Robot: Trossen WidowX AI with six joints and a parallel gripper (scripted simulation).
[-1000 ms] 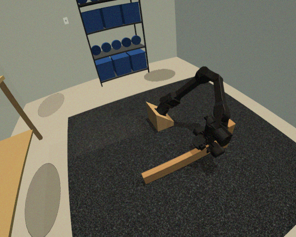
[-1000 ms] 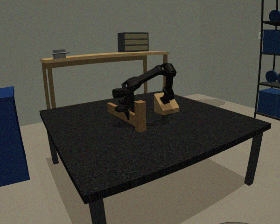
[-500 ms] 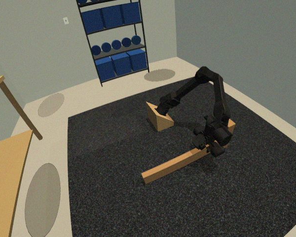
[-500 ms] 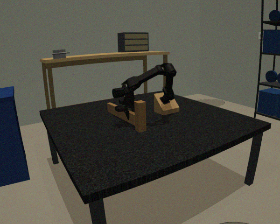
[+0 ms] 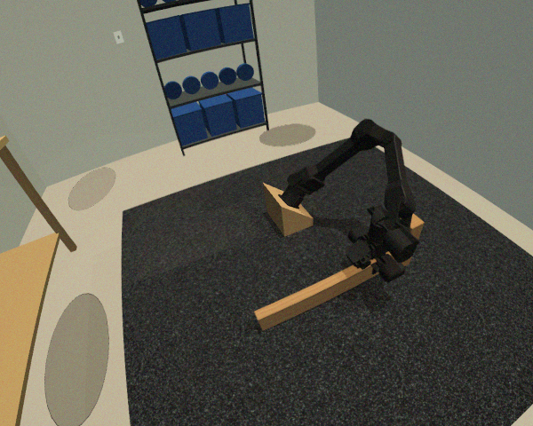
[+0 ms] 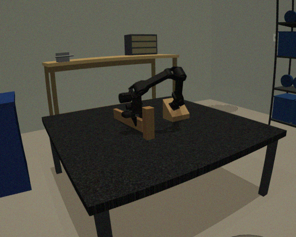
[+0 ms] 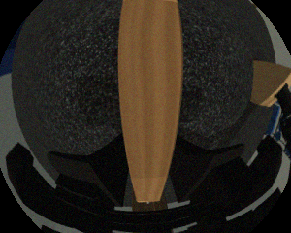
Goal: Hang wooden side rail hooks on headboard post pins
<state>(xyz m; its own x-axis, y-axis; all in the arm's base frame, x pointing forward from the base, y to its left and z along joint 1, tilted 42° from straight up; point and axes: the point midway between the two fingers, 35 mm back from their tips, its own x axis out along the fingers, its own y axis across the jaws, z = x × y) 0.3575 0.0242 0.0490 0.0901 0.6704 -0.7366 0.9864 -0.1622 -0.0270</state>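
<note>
The headboard post lies 2 cm ahead of my gripper tip, 12 cm to the left of it and 5 cm above it.
</note>
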